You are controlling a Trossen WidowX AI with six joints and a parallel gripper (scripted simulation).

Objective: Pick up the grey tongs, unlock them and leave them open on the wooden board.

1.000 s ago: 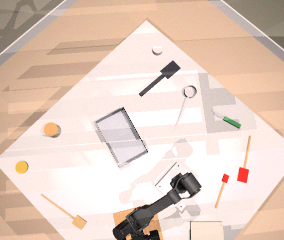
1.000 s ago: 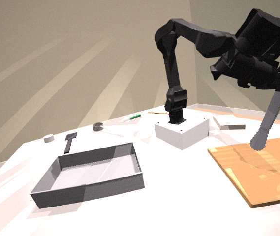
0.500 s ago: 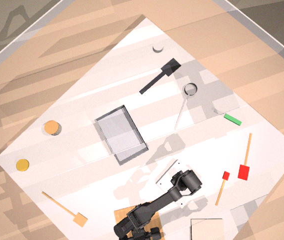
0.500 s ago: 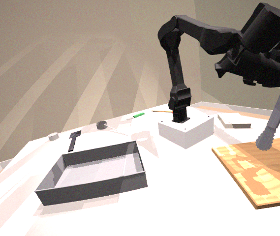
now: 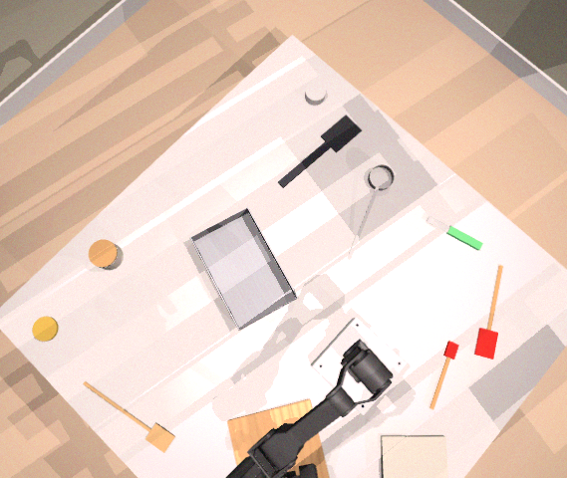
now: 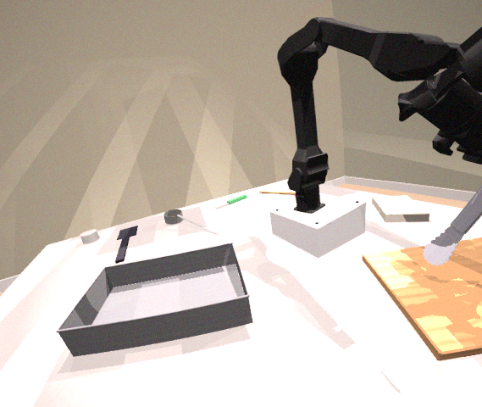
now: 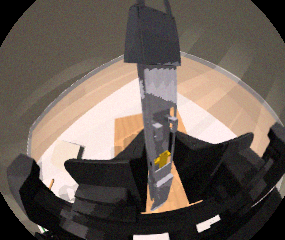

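The wooden board lies 1 cm ahead of my gripper tip, 2 cm to the right of it and 19 cm below it. The rest, counted from my gripper tip: pale block: 26 cm behind, 26 cm to the right, 18 cm below; then green-handled tool: 1 cm behind, 88 cm to the right, 19 cm below; then grey roasting tin: 44 cm ahead, 41 cm to the right, 17 cm below.
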